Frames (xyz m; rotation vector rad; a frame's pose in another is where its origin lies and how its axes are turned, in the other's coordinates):
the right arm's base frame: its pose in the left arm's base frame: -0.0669 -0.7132 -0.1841 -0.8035 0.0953 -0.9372
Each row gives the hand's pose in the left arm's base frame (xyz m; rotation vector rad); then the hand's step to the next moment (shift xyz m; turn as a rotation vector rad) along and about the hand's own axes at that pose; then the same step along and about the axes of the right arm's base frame.
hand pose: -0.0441 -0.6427 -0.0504 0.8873 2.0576 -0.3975
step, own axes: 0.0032 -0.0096 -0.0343 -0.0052 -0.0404 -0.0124
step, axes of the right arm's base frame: -0.0228 -0.0259 0.0092 -0.0004 -0.0375 -0.0201
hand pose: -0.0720 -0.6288 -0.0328 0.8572 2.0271 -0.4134
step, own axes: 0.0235 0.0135 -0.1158 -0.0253 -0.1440 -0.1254
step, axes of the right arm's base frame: -0.0938 -0.0487 0.0545 -0.0486 -0.1842 -0.0284
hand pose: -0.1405 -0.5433 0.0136 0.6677 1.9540 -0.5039
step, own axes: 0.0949 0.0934 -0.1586 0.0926 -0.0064 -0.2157
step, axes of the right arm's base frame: -0.1969 0.0207 0.0606 -0.2182 -0.0845 0.0194
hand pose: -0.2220 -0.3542 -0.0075 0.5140 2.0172 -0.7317
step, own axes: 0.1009 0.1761 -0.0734 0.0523 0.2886 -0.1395
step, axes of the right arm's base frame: -0.1611 0.1394 0.0345 -0.2126 0.1924 0.1524
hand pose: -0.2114 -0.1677 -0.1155 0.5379 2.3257 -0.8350
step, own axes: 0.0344 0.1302 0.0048 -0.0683 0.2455 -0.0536
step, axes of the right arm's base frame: -0.0640 0.1175 0.0164 -0.0587 0.1954 0.1618
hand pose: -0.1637 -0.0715 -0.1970 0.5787 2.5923 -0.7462
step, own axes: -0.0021 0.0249 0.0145 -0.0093 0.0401 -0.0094
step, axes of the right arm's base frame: -0.0026 0.0287 -0.0018 -0.0114 0.0313 0.0260
